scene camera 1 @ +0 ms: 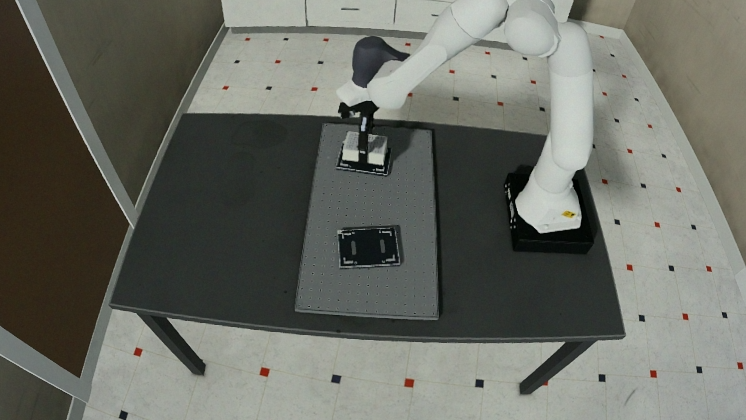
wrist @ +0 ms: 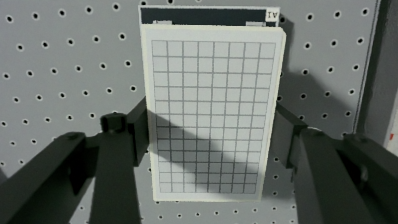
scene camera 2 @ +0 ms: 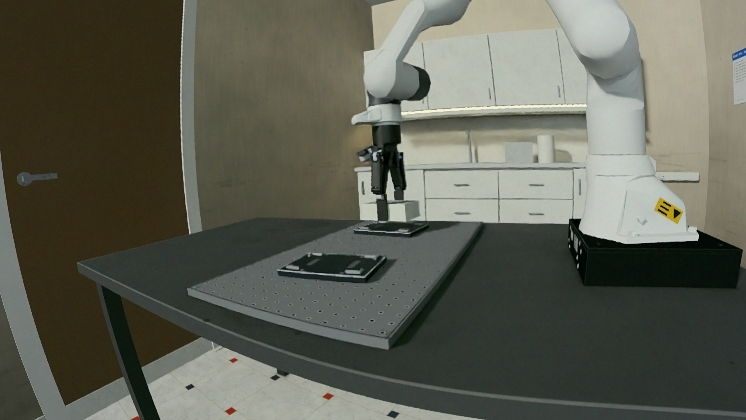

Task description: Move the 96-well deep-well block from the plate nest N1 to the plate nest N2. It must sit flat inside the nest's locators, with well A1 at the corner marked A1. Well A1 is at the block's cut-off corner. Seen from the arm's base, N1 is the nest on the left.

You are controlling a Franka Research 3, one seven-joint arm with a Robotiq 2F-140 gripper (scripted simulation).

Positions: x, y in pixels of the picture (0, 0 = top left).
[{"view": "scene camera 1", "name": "my gripper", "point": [365, 151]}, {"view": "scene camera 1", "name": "96-well deep-well block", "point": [377, 146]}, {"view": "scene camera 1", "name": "plate nest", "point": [368, 250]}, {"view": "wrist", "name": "my gripper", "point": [207, 109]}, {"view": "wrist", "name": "96-well deep-well block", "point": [211, 91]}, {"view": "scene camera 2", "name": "my gripper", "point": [391, 217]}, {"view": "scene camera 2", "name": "96-well deep-well block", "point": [398, 210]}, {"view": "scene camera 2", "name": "plate nest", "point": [332, 263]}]
